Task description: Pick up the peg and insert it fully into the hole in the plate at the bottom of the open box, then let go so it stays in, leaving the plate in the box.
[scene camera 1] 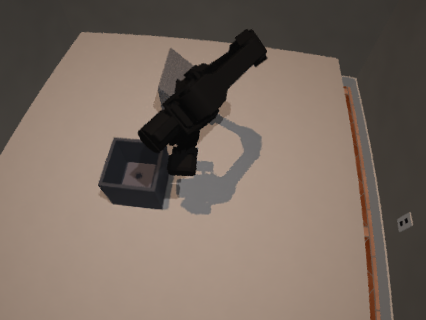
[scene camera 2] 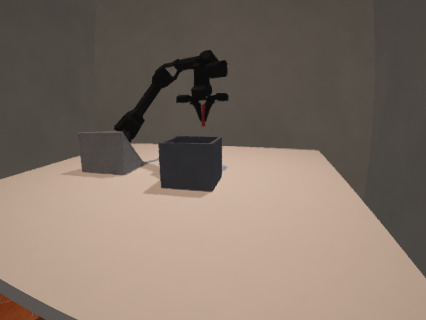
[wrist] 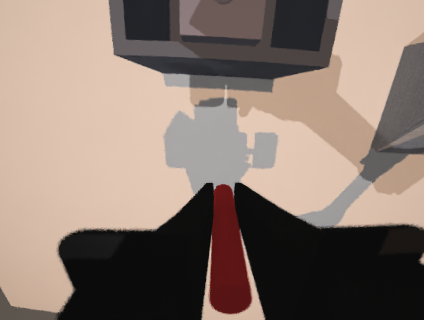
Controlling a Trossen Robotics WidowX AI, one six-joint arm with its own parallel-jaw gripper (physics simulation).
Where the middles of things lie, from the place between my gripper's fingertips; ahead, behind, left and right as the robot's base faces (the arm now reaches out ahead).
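My hand is 16 cm to the left of the dark box [scene camera 1: 122,150], 1 cm past it and 12 cm above it. I see the red peg [wrist: 229,284] too, and it is 1 cm to the left of my hand and 2 cm above it.
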